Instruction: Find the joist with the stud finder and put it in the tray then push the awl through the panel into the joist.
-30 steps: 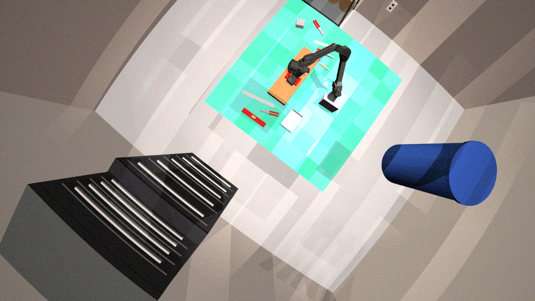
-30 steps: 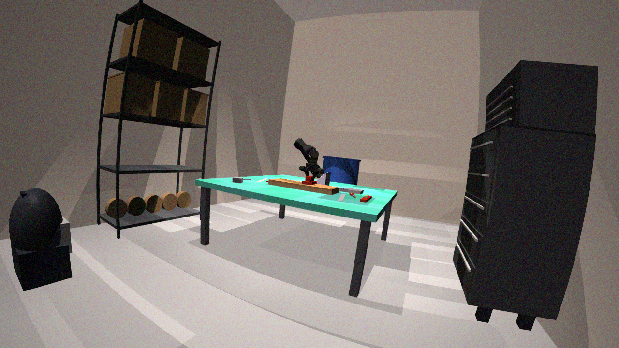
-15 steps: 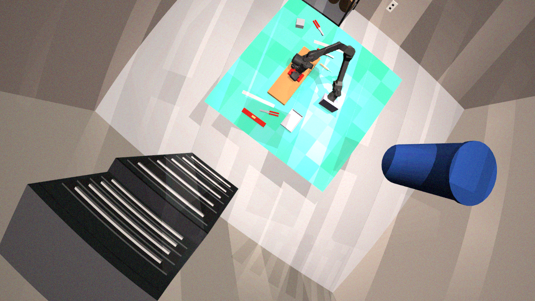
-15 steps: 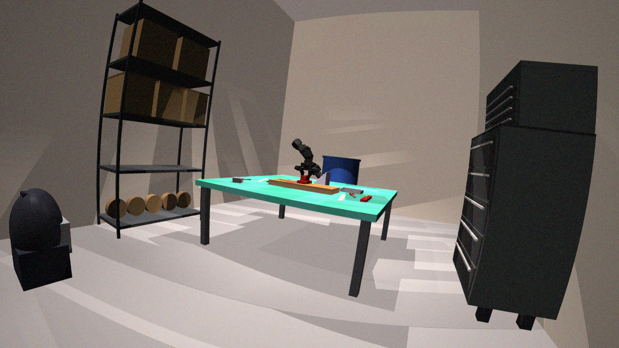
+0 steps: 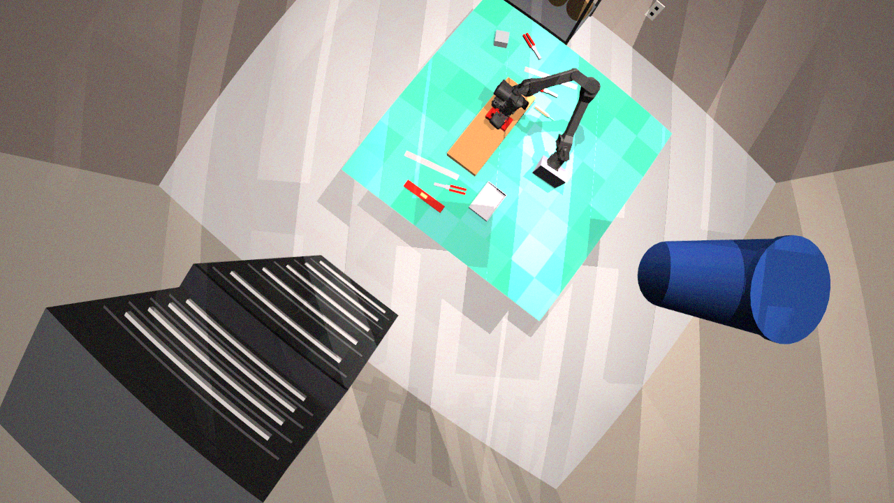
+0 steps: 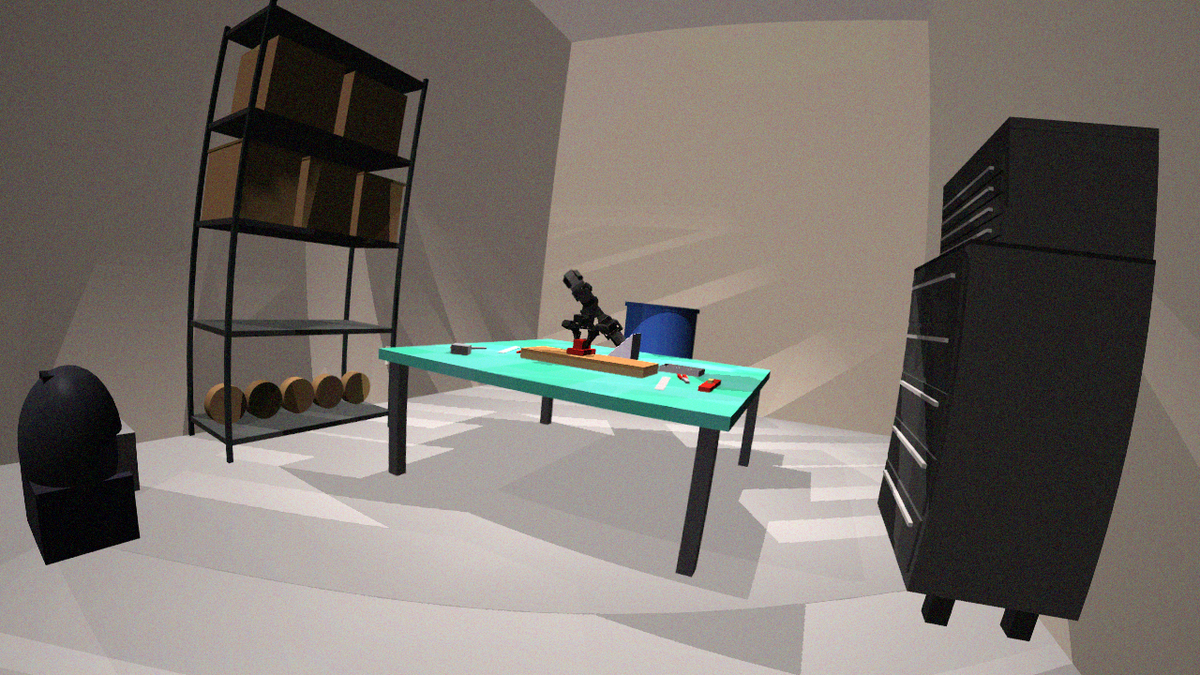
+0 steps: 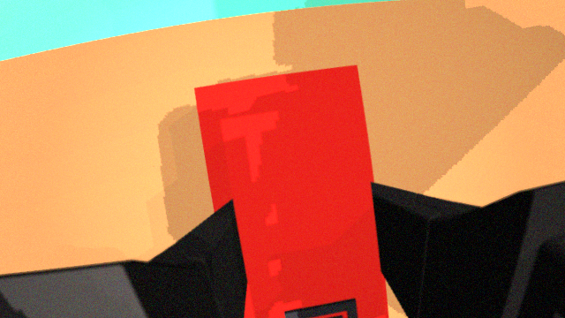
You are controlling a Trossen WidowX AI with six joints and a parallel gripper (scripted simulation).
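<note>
The white tray lies 39 cm to the left of my gripper tip, 16 cm behind it and 5 cm below it. From my gripper tip the other things lie so: awl 21 cm behind, 17 cm to the right, 6 cm below; then red stud finder 2 cm behind, 2 cm above; then grey block 43 cm to the right, 19 cm ahead, 5 cm below.
</note>
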